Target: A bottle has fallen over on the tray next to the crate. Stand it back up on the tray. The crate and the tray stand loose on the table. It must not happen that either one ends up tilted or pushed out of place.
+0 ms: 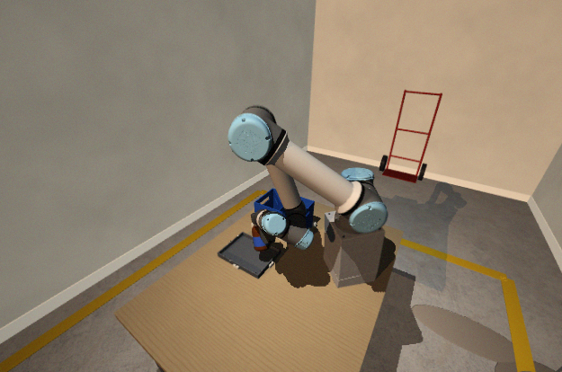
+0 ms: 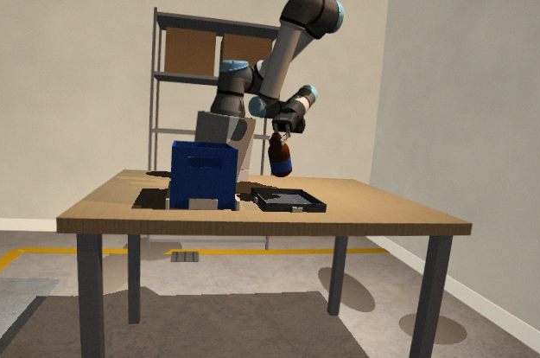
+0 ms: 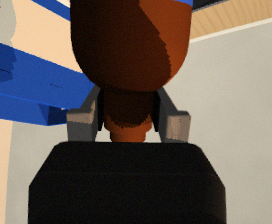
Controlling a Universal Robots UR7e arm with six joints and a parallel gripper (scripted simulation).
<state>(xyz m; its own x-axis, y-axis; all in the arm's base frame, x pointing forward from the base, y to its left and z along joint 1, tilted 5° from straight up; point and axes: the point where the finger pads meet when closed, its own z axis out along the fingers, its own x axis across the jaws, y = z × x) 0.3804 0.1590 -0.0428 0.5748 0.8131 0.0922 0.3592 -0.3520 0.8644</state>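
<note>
Right now the brown bottle is 2 cm behind my hand, 1 cm to the left of it and 5 cm below it. The rest, counted from my hand: tray (4 cm ahead, 4 cm to the left, 19 cm below); blue crate (3 cm ahead, 24 cm to the right, 12 cm below).
</note>
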